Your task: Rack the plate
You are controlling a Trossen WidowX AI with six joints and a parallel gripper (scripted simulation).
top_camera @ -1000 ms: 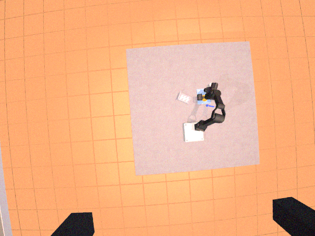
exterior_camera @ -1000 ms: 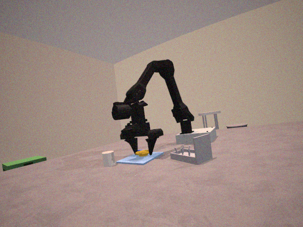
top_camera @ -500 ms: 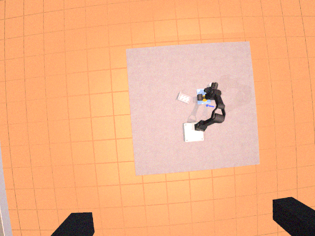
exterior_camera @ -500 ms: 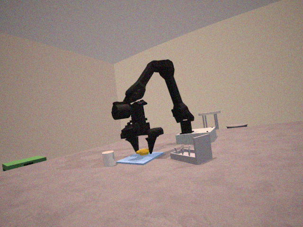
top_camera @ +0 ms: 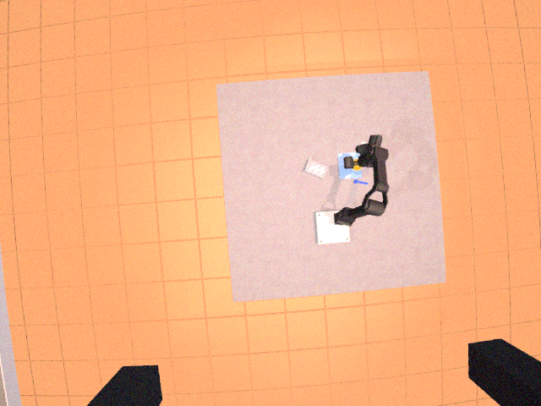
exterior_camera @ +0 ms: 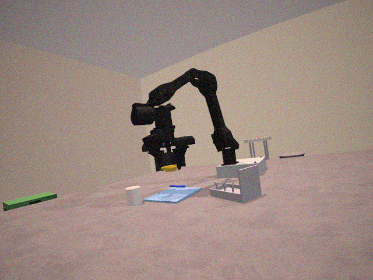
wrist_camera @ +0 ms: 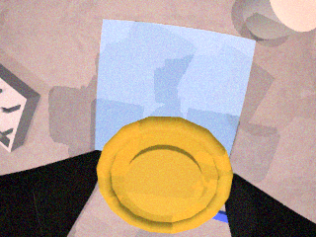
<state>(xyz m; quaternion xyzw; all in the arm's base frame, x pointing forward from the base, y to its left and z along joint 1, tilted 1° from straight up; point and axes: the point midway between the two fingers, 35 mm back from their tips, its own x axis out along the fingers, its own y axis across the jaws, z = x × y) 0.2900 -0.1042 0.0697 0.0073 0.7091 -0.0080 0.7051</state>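
Now: the grey dish rack 21 cm to the left of my gripper tip and 6 cm below it. Also, from my gripper tip: white cup 11 cm ahead, 7 cm to the right, 6 cm below; yellow plate 1 cm above; light blue mat 8 cm below, 1 cm ahead.
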